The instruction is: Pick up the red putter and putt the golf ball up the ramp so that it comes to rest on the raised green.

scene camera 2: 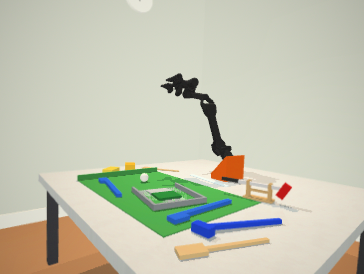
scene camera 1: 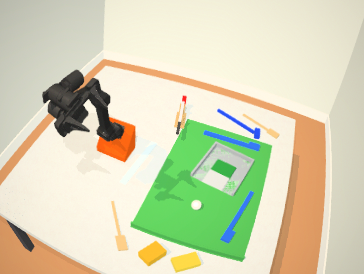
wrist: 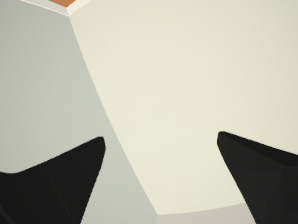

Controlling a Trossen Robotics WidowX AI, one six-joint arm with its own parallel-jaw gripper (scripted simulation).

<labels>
One and the same spot on a green mat: (scene camera 2: pixel 129 203) is (scene camera 1: pixel 255 180).
</labels>
